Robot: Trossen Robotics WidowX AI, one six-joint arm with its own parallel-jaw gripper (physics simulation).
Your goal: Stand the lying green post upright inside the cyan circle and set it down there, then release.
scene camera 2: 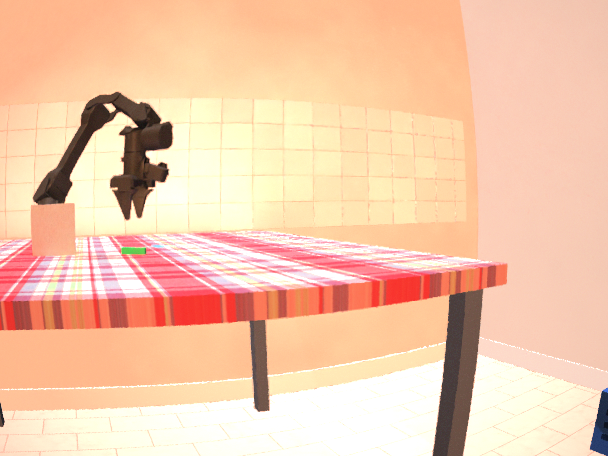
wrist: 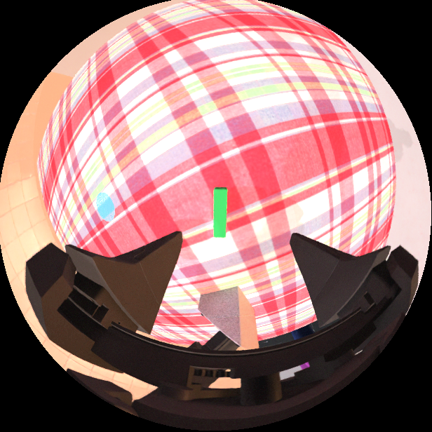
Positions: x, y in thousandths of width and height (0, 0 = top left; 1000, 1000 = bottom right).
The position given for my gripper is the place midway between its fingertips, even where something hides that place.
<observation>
My gripper shows in scene camera 2 (220, 481) and in the wrist view (554, 552).
</observation>
